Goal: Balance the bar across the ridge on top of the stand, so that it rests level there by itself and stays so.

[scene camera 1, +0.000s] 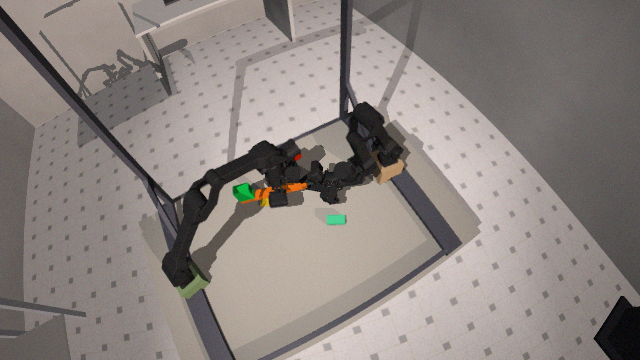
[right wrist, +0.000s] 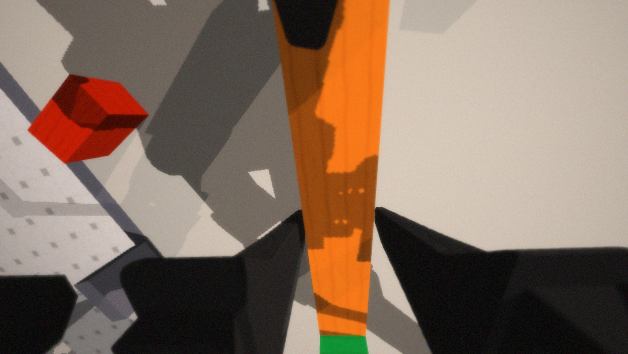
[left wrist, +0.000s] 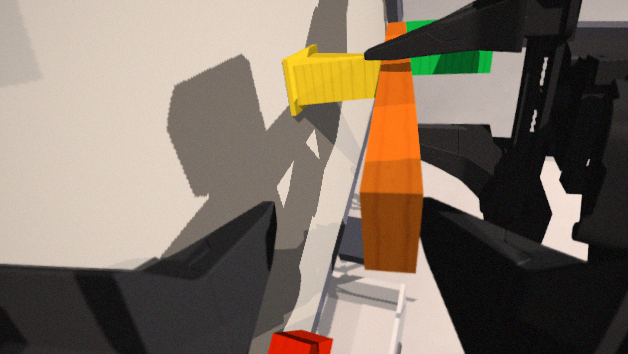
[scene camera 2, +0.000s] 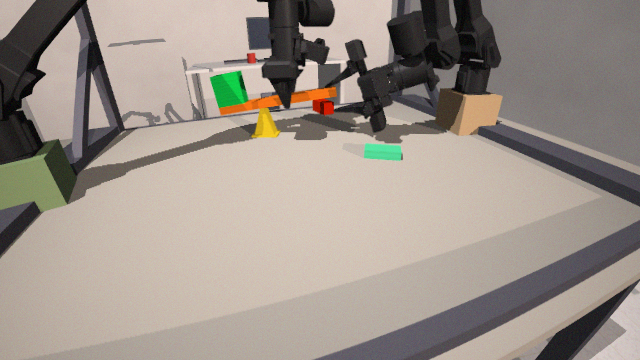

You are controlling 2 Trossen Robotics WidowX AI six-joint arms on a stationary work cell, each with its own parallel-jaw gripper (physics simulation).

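Where they show: left gripper, fingertip midpoint: point(scene camera 1: 302, 184) point(right wrist: 315, 43) point(left wrist: 346, 211) point(scene camera 2: 329, 99); right gripper, fingertip midpoint: point(scene camera 1: 279, 192) point(right wrist: 339, 215) point(left wrist: 368, 95) point(scene camera 2: 289, 105); left arm's base, link origin: point(scene camera 1: 387, 158) point(scene camera 2: 470, 92); right arm's base, link origin: point(scene camera 1: 184, 277) point(scene camera 2: 14, 155).
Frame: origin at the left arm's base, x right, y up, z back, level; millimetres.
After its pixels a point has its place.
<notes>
The orange bar point(scene camera 1: 298, 187) @[x 13, y 10, z -356 mm] point(scene camera 2: 312, 95) @[x 15, y 3, z -375 mm] point(left wrist: 392, 135) @[x 11, y 4, z -356 mm] point(right wrist: 344, 280) @[x 46, y -2, z -454 mm] lies across the top of the yellow stand point(scene camera 1: 264, 202) @[x 47, y -69, z -491 mm] point(scene camera 2: 265, 126) @[x 44, y -65, z -478 mm] point(left wrist: 335, 77) @[x 52, y -56, z -466 mm]. It is tilted, with its left end lower in scene camera 2, and that end carries a green block point(scene camera 1: 243, 192) @[x 52, y 46, z -545 mm] point(scene camera 2: 229, 89) @[x 51, y 20, z -545 mm] point(left wrist: 425, 66) @[x 71, y 4, z -514 mm] point(right wrist: 343, 345) @[x 62, y -5, z -515 mm]. My right gripper point(scene camera 2: 286, 105) @[x 39, y -21, z -423 mm] point(right wrist: 339, 215) @[x 39, y -21, z -423 mm] is part open, its fingers on either side of the bar without gripping. My left gripper point(scene camera 2: 331, 97) @[x 28, y -10, z -335 mm] point(left wrist: 346, 211) @[x 28, y -10, z -335 mm] is part open around the bar's raised end, not holding it. Arms hide part of the bar in scene camera 1.
A red cube point(scene camera 1: 298, 157) @[x 191, y -76, z -298 mm] point(scene camera 2: 323, 107) @[x 188, y -67, z -316 mm] point(left wrist: 300, 342) @[x 186, y -64, z -315 mm] point(right wrist: 90, 117) @[x 201, y -56, z -313 mm] is near the table's back edge. A mint-green block point(scene camera 1: 336, 220) @[x -126, y -72, z -269 mm] point(scene camera 2: 382, 151) @[x -134, y -73, z -275 mm] lies on the table point(scene camera 1: 320, 280) @[x -306, y -89, z -407 mm] point(scene camera 2: 250, 225) @[x -280, y -89, z -505 mm], in front of the left gripper. The two arms are close together.
</notes>
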